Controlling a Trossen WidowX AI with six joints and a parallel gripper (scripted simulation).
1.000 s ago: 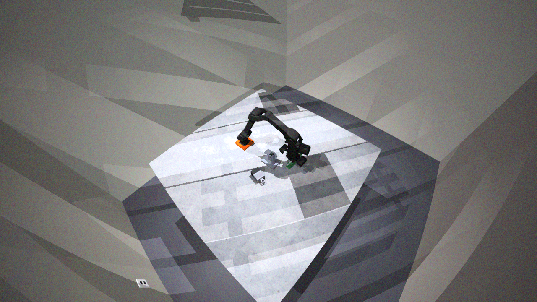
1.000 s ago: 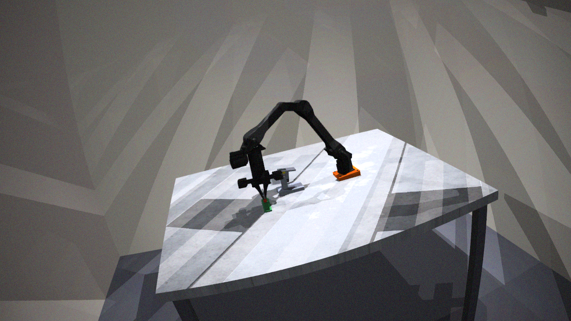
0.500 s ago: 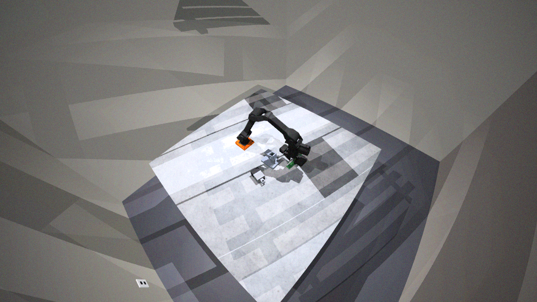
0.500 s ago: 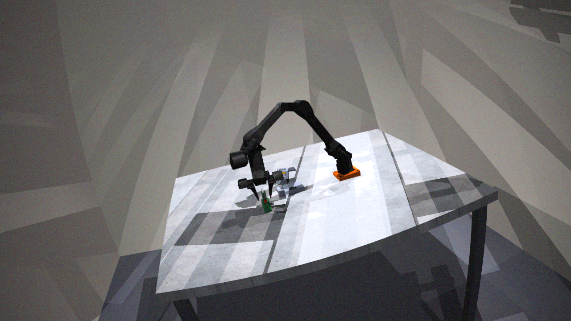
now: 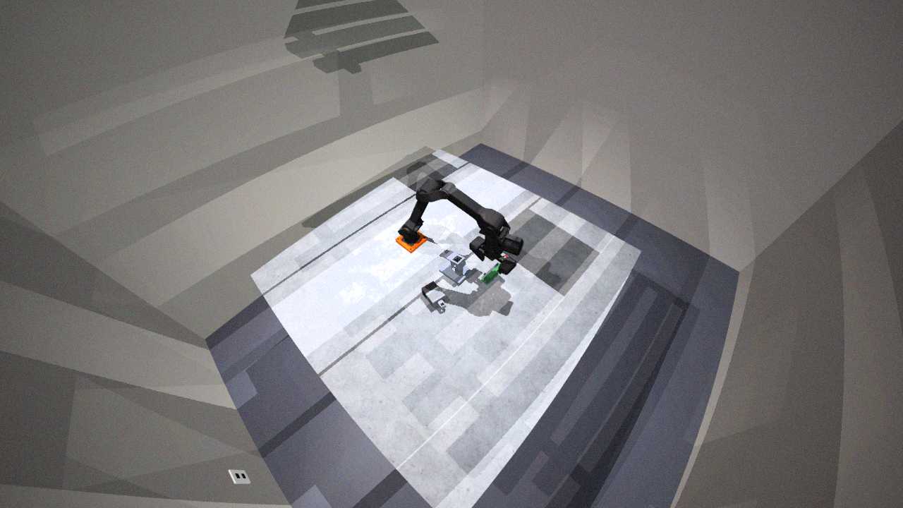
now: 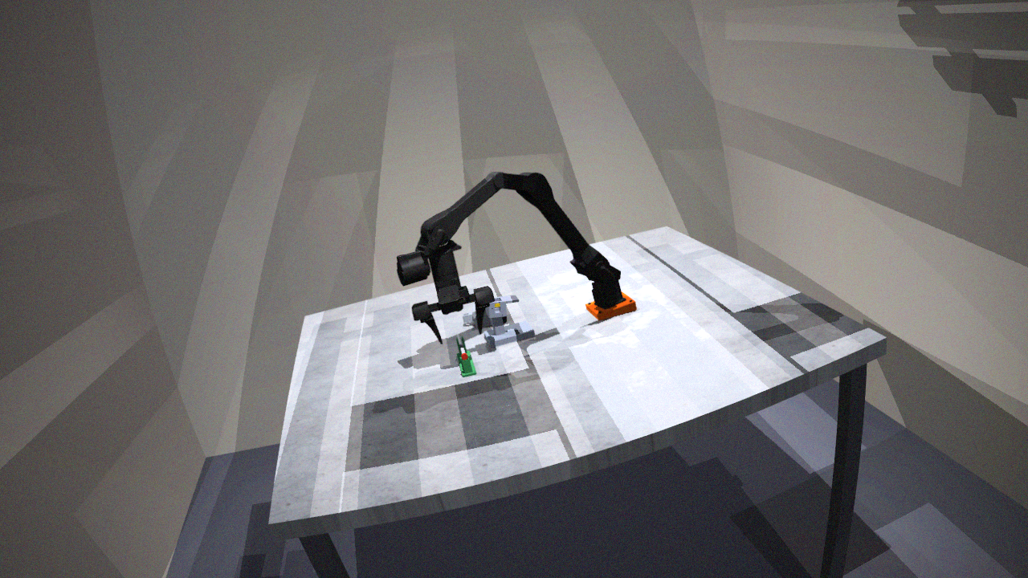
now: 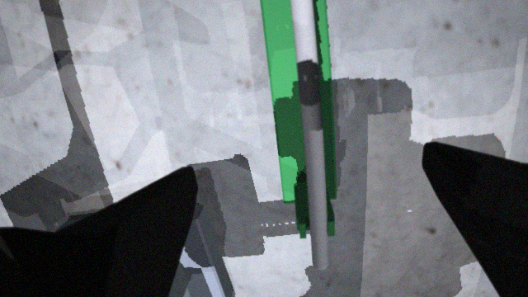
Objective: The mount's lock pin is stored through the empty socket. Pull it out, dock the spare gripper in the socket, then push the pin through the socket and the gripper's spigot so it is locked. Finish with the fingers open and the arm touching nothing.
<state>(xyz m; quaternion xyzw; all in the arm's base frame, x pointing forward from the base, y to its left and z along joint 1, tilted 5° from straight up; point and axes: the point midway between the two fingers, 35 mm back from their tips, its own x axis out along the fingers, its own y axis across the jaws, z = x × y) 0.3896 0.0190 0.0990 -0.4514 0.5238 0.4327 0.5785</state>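
The green pin cradle is 10 mm ahead of my gripper tip, 20 mm to the left of it and 30 mm below it. The rest, counted from my gripper tip: spare gripper 130 mm behind, 210 mm to the right, 30 mm below; grey mount 130 mm behind, 60 mm to the right.
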